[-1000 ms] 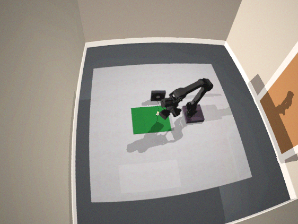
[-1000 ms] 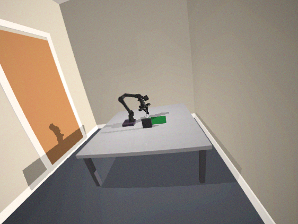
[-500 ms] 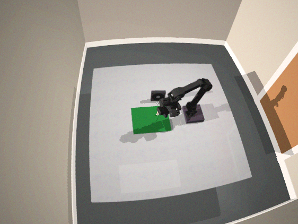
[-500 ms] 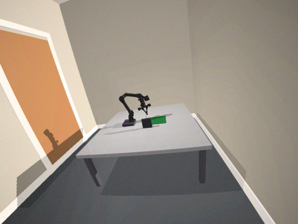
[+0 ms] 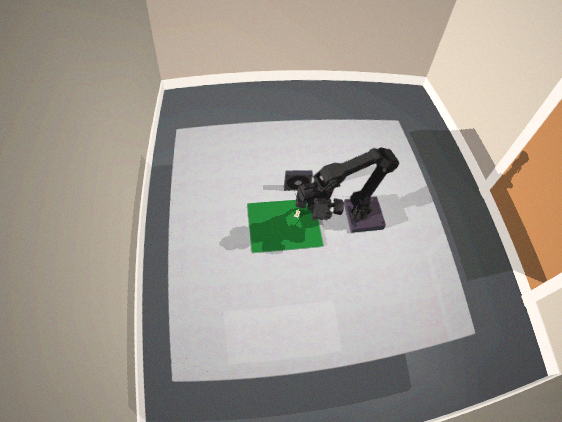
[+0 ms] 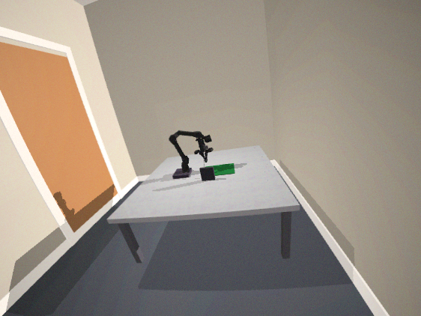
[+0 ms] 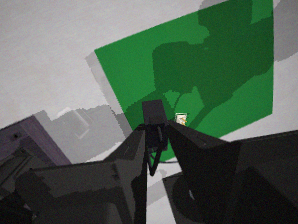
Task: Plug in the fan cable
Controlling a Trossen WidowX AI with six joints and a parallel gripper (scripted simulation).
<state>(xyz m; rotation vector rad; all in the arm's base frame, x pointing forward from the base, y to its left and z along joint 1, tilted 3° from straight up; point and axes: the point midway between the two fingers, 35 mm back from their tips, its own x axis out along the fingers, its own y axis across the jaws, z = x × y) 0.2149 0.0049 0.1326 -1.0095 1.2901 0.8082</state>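
Right now my gripper tip is 4 cm short of the fan header, 8 cm to the left of it and 12 cm above it. The rest, counted from my gripper tip: green board 11 cm ahead, 5 cm to the right, 13 cm below; square fan 21 cm to the right, 6 cm below; dark fan plug 1 cm to the right, 1 cm below.
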